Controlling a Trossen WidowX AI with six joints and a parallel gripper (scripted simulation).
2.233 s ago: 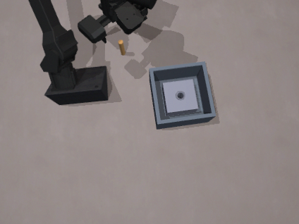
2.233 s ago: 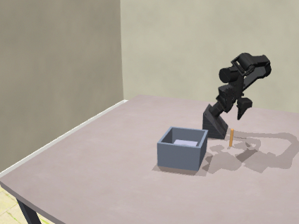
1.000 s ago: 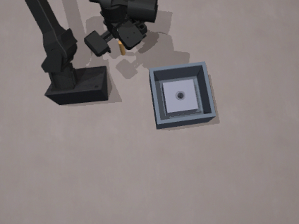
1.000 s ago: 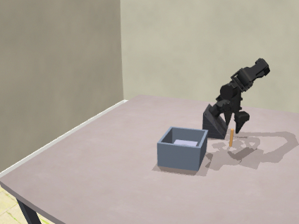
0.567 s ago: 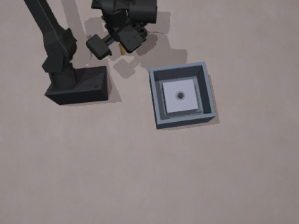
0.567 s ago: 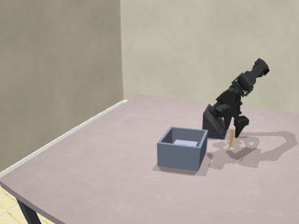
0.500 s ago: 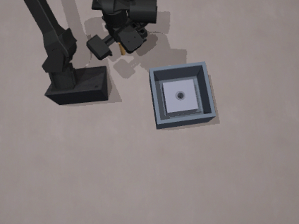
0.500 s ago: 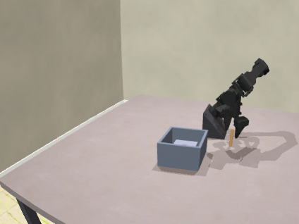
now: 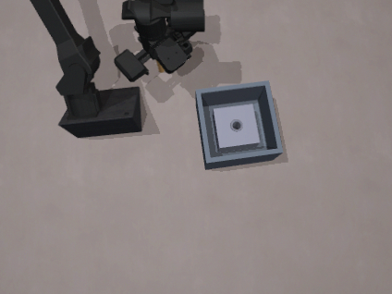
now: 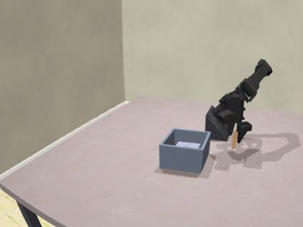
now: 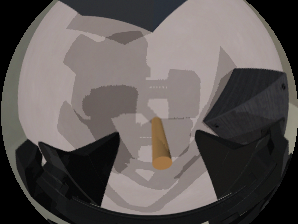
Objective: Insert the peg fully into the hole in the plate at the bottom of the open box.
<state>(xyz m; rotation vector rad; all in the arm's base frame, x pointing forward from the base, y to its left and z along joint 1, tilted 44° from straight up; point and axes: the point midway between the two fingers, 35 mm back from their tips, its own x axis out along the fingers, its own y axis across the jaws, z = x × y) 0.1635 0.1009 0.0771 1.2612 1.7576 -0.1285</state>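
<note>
Now: hand 40 mm above the orange peg. From my hand the other things lie so: pale plate: 170 mm to the right, 160 mm ahead, 30 mm below; blue-grey box: 170 mm to the right, 160 mm ahead, 50 mm below.
</note>
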